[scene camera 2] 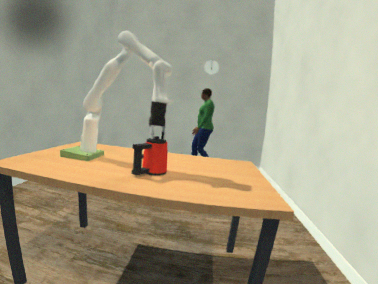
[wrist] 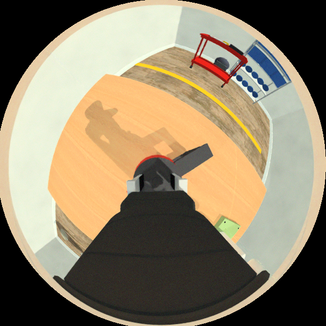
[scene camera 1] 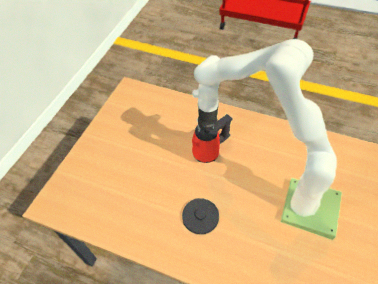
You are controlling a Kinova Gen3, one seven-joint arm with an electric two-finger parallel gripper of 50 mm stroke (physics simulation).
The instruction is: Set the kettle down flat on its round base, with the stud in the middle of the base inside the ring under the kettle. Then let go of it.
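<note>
The red kettle (scene camera 1: 206, 150) (scene camera 2: 156, 159) (wrist: 148, 166) with a black lid stands upright on the table. Its black handle (scene camera 1: 227, 130) (scene camera 2: 137, 160) (wrist: 195, 159) points to the right in scene camera 1. The round dark base (scene camera 1: 200, 225) with a small stud (scene camera 1: 200, 214) in its middle lies flat on the table, apart from the kettle. My gripper (scene camera 1: 206, 133) (scene camera 2: 158, 135) (wrist: 156, 179) is open and points down right above the lid, with a finger on each side of the lid knob. The ring under the kettle is hidden.
The wooden table (scene camera 1: 125, 165) (scene camera 2: 210, 187) (wrist: 75, 165) carries the arm's green mounting plate (scene camera 1: 327, 220) (scene camera 2: 70, 154) (wrist: 228, 226). A red cart (scene camera 1: 265, 20) (wrist: 212, 66) stands on the floor beyond the table. A person in a green top (scene camera 2: 205, 116) stands behind the table in scene camera 2.
</note>
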